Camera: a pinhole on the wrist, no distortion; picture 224 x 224 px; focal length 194.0 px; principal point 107.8 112.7 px. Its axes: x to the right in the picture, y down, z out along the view. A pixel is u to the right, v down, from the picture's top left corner.
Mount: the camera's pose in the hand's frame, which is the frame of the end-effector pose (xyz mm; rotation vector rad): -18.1 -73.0 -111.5 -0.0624 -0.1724 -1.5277
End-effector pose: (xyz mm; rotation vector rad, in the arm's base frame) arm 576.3 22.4 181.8 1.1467 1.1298 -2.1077
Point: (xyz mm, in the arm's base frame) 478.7 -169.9 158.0
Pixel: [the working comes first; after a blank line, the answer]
In the camera's frame: -65.7 120.9 315.6

67.4 187.0
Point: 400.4 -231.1 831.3
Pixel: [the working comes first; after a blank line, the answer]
In the camera's frame: 272.5 -398.9 596.0

outside the picture
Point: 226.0 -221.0 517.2
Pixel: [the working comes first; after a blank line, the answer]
In the camera's frame: 275.3 -43.3 544.1

206.0 97.3
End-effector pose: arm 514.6 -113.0 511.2 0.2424 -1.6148 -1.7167
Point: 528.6 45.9 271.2
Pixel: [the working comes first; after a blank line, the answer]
In the camera's frame: 149.3 -167.6 173.1

outside the picture
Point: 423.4 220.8 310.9
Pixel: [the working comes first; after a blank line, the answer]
In the camera's frame: 169.8 -175.3 379.9

194.5 23.2
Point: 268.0 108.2 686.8
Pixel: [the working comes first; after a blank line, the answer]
In the camera's frame: -81.3 150.9 472.9

74.4 174.6
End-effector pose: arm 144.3 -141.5 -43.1 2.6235 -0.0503 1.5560
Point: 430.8 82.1 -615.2
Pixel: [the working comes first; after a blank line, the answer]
In the camera's frame: 284.6 -308.8 599.4

199.9 12.7
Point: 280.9 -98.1 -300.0
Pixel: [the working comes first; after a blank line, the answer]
In the camera's frame: 44.2 -116.7 355.3

131.9 49.0
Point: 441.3 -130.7 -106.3
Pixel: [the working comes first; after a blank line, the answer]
In the camera's frame: 28.2 133.6 392.3

121.7 178.8
